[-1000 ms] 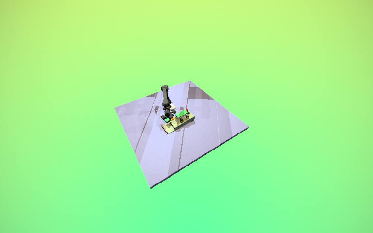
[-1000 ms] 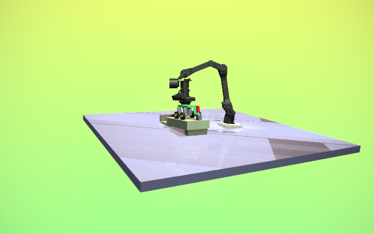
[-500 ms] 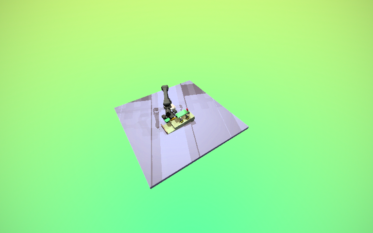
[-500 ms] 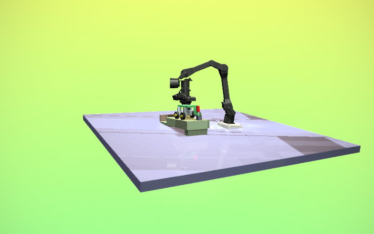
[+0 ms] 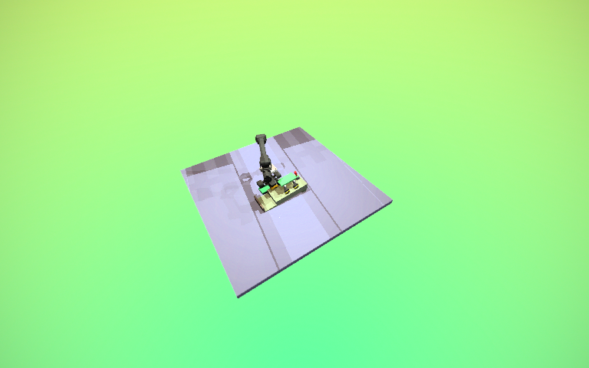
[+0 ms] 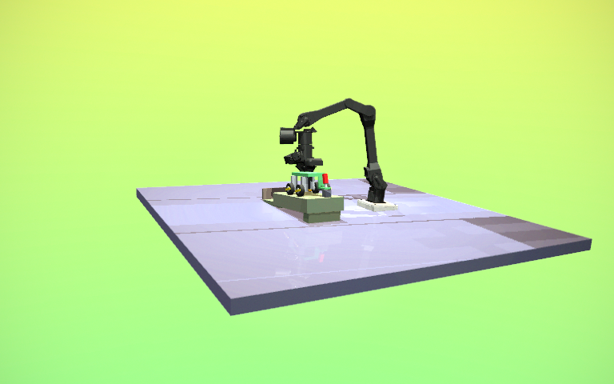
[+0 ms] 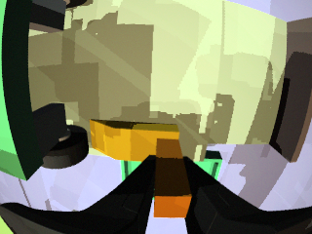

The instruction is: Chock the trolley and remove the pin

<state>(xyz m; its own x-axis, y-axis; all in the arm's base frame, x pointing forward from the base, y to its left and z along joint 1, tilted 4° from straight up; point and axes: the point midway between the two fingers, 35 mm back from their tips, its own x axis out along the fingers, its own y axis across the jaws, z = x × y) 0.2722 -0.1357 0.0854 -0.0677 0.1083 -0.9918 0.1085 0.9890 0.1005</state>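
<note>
The yellow chock is 20 mm to the left of my gripper tip and 10 mm below it. Round my gripper tip: trolley (110 mm to the left, 70 mm ahead, 20 mm above); then olive ramp (110 mm to the left, 60 mm ahead, 50 mm below); then green tray (100 mm below, 80 mm behind).
</note>
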